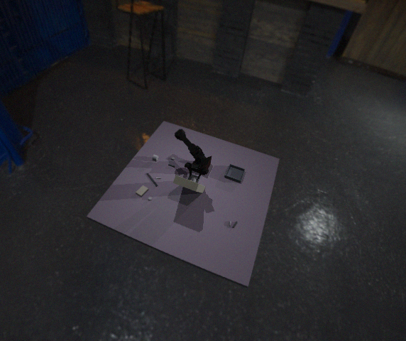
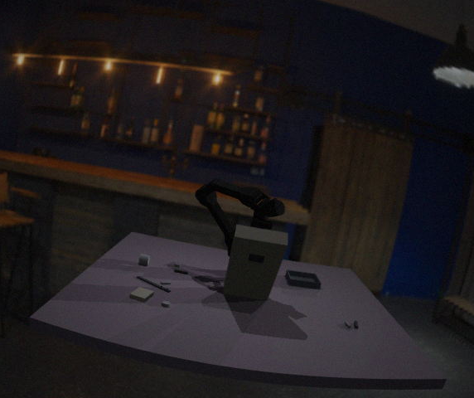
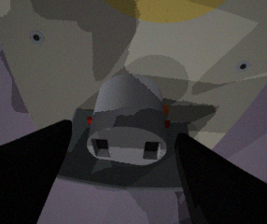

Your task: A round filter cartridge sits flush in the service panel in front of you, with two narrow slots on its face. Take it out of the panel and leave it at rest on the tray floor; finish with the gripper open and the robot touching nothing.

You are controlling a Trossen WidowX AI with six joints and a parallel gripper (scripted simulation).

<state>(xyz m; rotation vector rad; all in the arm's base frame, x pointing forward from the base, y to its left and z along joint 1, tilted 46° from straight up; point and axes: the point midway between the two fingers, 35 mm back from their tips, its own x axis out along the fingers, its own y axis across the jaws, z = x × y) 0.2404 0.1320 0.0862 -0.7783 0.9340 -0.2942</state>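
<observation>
The service panel is 5 cm ahead of my gripper tip and 3 cm below it. Round my gripper tip: tray 35 cm behind, 24 cm to the left, 16 cm below; then flat cream block 22 cm ahead, 36 cm to the right, 17 cm below.
</observation>
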